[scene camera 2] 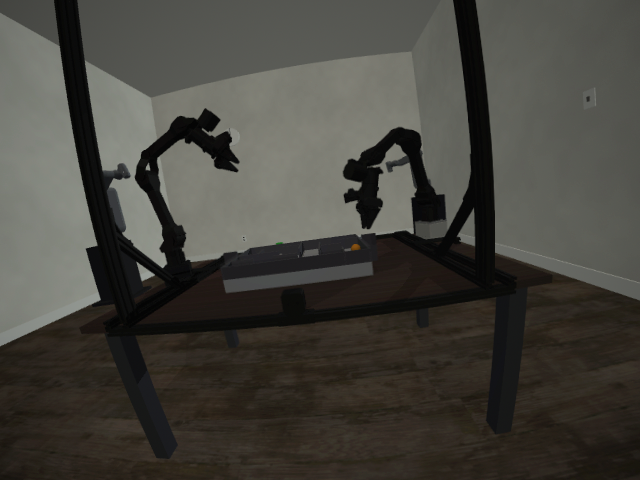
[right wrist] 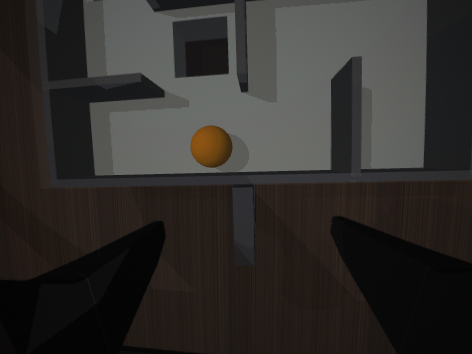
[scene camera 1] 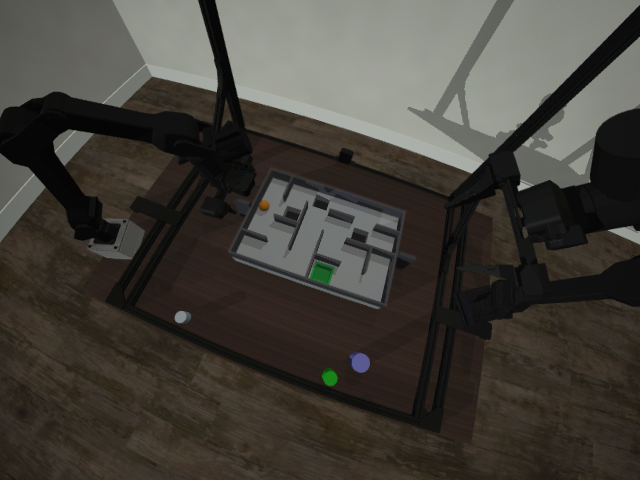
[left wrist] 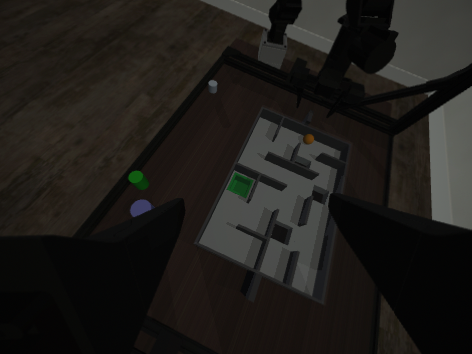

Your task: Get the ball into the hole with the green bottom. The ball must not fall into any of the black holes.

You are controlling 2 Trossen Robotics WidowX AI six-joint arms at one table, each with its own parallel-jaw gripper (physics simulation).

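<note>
An orange ball (scene camera 1: 263, 205) (scene camera 2: 355, 248) (left wrist: 308, 139) (right wrist: 211, 146) rests in the grey walled maze (scene camera 1: 279, 272) (scene camera 2: 299, 277) (right wrist: 150, 180), near its side wall by the right arm. The green-bottomed hole (scene camera 1: 322, 273) (left wrist: 240, 185) is by the maze's long lower wall in scene camera 1. One black hole (scene camera 1: 293, 212) (left wrist: 301, 161) (right wrist: 206, 57) is near the ball. My right gripper (scene camera 2: 367, 227) (left wrist: 312, 112) (right wrist: 247, 226) is open above one handle (scene camera 1: 241, 206) (right wrist: 243, 225). My left gripper (scene camera 1: 459, 283) (scene camera 2: 238, 165) (left wrist: 255, 202) is open, high and apart from the other handle (scene camera 1: 406, 259) (left wrist: 251, 286).
Two more black holes (scene camera 1: 321, 202) (scene camera 1: 359, 235) lie between the inner walls. A green cylinder (scene camera 1: 329, 377) (left wrist: 139, 180), a purple one (scene camera 1: 360, 362) (left wrist: 141, 209) and a white one (scene camera 1: 181, 317) (left wrist: 213, 86) stand near one table edge. Black frame bars border the table.
</note>
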